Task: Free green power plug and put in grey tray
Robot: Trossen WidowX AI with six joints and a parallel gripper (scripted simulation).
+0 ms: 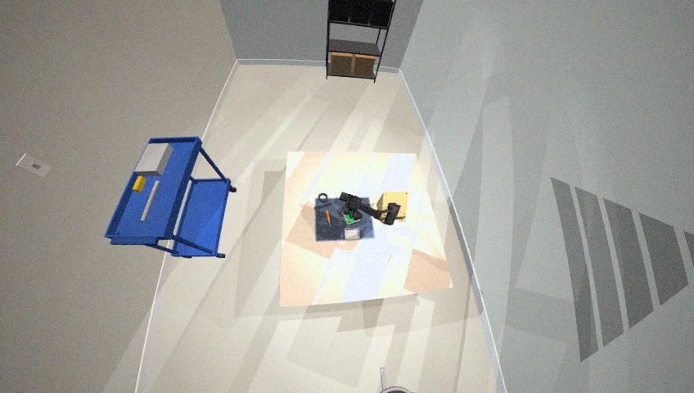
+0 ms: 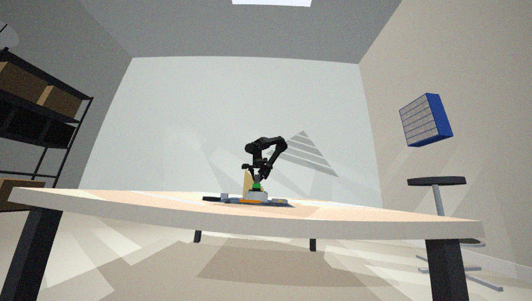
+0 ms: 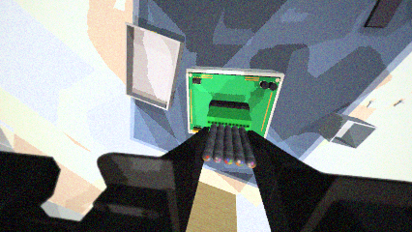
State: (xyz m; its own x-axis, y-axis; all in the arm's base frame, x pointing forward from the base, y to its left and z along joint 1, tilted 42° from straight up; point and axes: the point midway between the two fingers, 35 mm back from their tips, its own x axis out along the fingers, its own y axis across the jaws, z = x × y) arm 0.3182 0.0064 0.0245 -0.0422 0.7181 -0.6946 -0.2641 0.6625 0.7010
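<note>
Right now the green power plug is 2 cm below my gripper tip. From my gripper tip the other things lie so: blue mat (11 cm below, 5 cm ahead); dark bar (21 cm ahead, 11 cm to the right, 11 cm below).
</note>
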